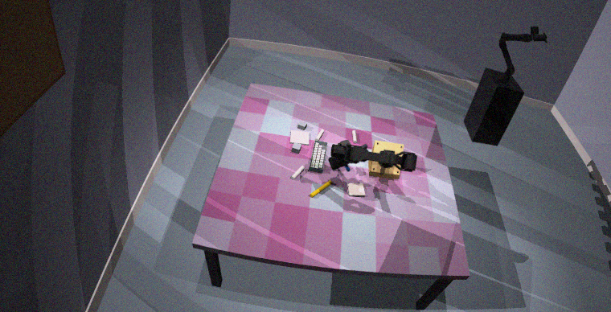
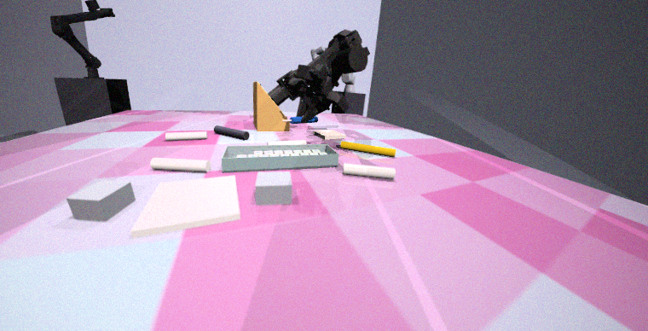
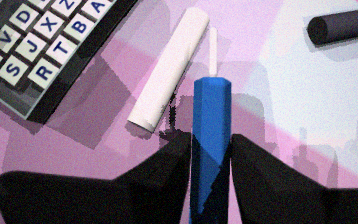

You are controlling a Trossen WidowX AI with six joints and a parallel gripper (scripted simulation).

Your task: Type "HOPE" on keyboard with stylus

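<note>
Now: gripper tip 10 mm short of the blue stylus and 10 mm to the left of it. Round my gripper tip: white flat plate 240 mm ahead, 210 mm to the right, 60 mm below; black cylinder 100 mm behind, 170 mm to the right, 50 mm below; yellow cylinder 100 mm ahead, 150 mm to the left, 50 mm below.
</note>
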